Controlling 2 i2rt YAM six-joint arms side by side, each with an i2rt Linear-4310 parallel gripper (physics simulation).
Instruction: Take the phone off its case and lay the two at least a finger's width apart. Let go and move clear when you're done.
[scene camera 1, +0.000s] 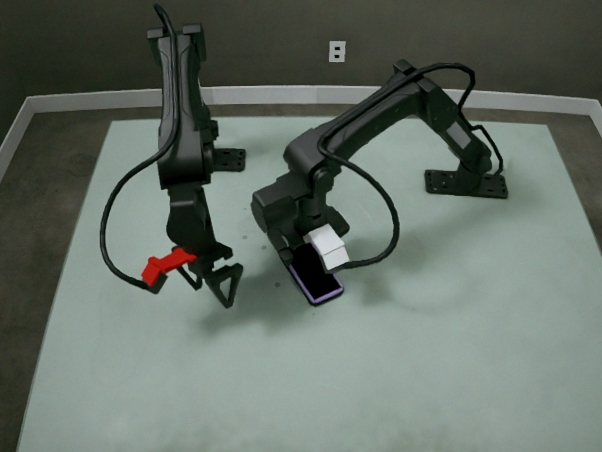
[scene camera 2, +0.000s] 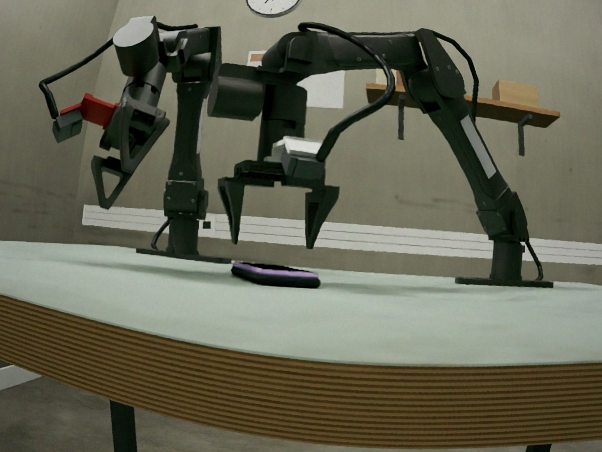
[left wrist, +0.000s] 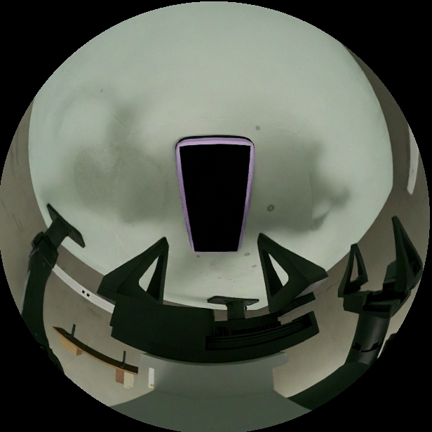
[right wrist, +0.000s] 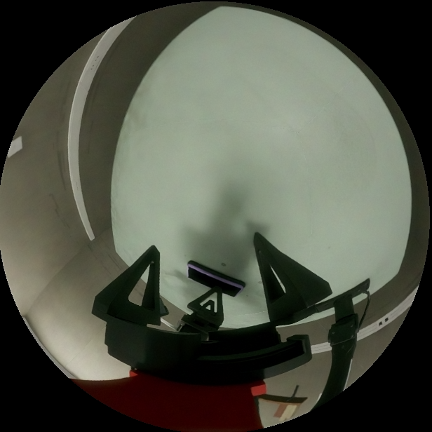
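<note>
The phone, with a black screen and purple rim, lies face up in its case on the table. The black case shows as a dark edge below the purple rim. My left gripper is open, pointing down above the phone's far end in scene camera 1, with its tips clear of the phone. One of its fingers is hidden there by the white wrist camera. My right gripper is open and empty, raised to the left of the phone in both scene views.
The pale green table carries both arm bases. The left arm's base stands at the back right, the right arm's base at the back left. The left arm reaches across above the table.
</note>
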